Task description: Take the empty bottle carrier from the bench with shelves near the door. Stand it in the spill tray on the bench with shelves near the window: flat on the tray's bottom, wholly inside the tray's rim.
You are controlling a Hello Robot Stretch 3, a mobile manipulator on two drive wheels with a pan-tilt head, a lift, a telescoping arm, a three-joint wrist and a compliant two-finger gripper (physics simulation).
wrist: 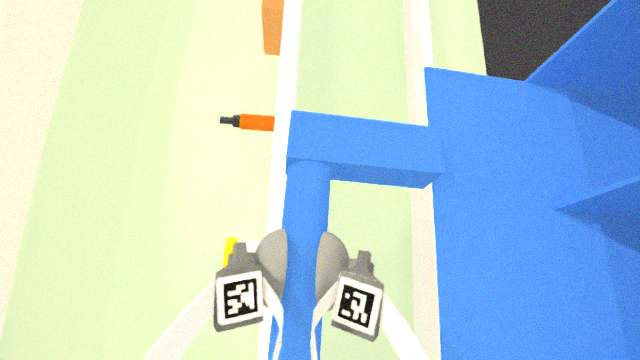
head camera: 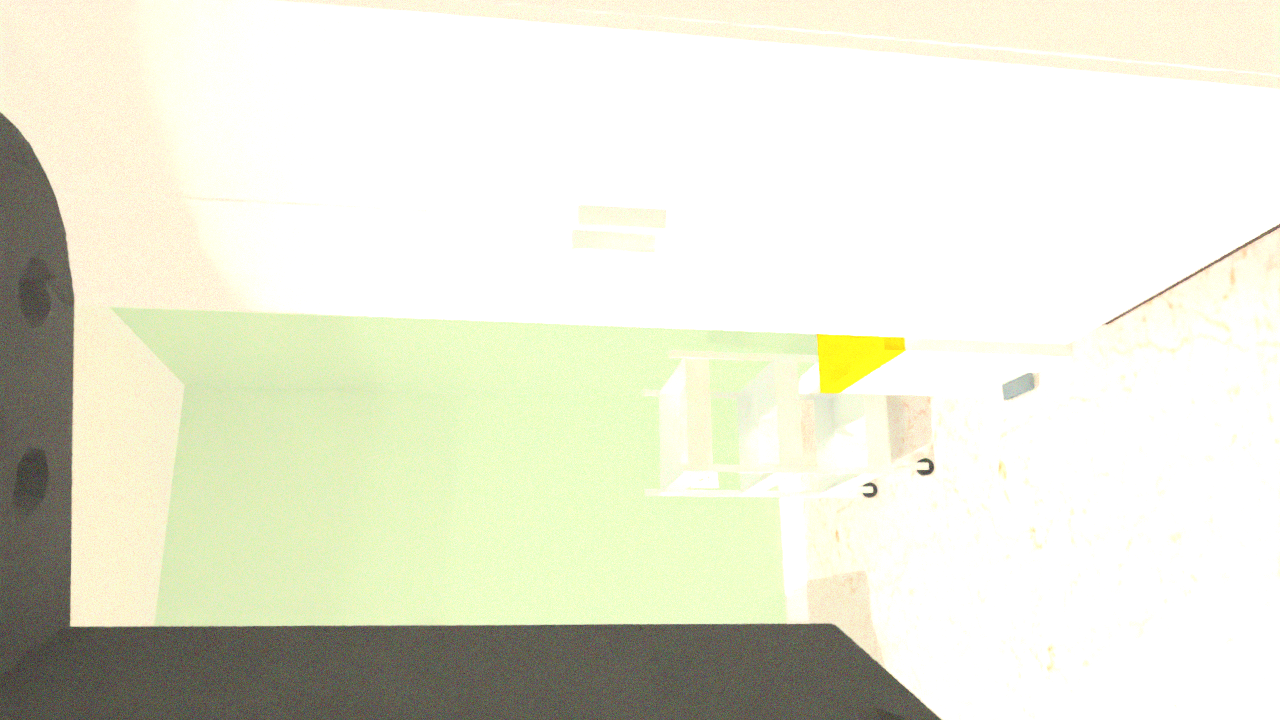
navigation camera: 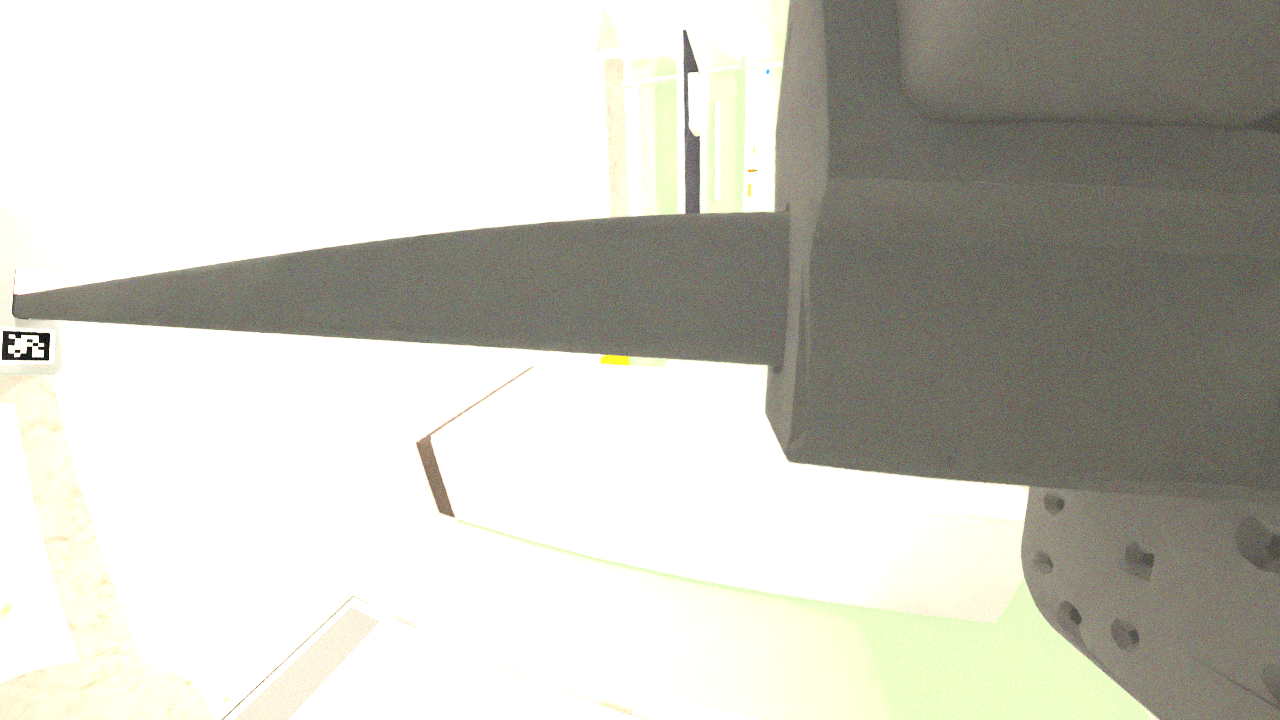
my gripper: wrist 302, 255; not seen in the head camera view (out of frame); not seen in the navigation camera view (out of frame)
blue bottle carrier: wrist 528, 178; not seen in the head camera view (out of frame); not seen in the navigation camera view (out of frame)
spill tray: navigation camera 695, 85; not seen in the wrist view (out of frame); not seen in the head camera view (out of frame)
